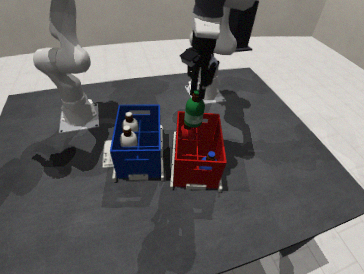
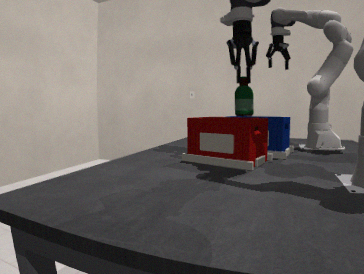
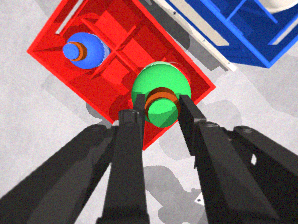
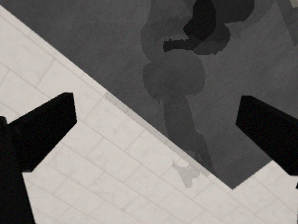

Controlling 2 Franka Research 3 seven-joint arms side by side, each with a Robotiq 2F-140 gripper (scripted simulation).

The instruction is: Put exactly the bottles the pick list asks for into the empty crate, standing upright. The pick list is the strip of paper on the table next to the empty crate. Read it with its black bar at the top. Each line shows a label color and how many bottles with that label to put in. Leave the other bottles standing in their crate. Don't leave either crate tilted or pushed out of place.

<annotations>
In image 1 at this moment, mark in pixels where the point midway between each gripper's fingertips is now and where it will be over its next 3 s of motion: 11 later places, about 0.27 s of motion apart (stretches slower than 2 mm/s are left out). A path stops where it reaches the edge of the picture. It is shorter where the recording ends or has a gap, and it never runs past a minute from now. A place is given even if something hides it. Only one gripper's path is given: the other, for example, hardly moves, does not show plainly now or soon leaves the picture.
The left gripper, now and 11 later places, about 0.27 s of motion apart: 197,96; 193,97; 189,98; 186,98; 182,99; 179,100; 175,101; 171,102; 167,103; 164,104; 159,104; 155,105
</annotations>
